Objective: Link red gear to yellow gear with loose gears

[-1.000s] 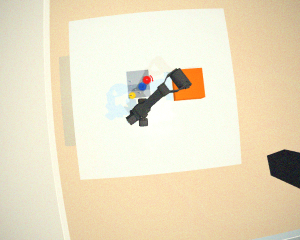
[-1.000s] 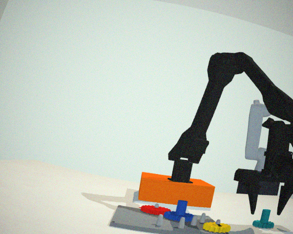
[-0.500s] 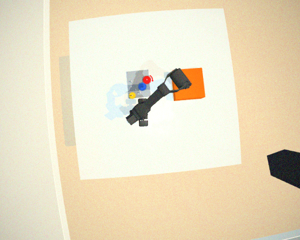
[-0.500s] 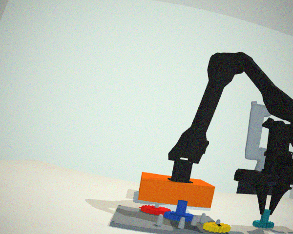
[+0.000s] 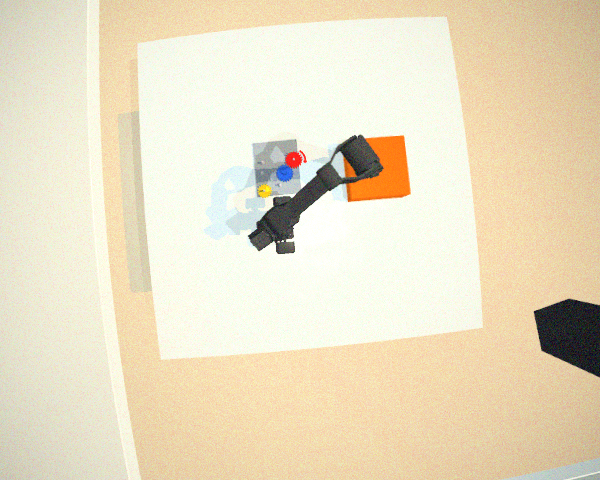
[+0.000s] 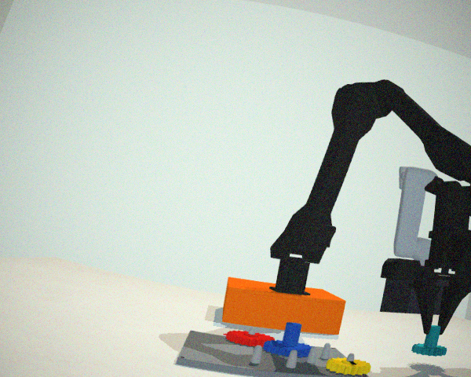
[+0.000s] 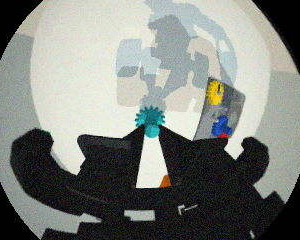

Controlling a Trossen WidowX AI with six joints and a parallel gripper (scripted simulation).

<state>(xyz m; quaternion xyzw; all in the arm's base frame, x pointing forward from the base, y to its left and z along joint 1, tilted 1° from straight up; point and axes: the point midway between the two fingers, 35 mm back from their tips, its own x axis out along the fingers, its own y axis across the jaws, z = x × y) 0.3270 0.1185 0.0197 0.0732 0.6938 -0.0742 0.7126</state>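
Right now my gripper tip is 15 cm to the left of the yellow gear, 4 cm short of it and 3 cm above it. From my gripper tip the other things lie so: red gear 24 cm to the right, 10 cm behind, 3 cm below; teal gear 1 cm below; blue gear 20 cm to the right, 5 cm behind, 2 cm below.
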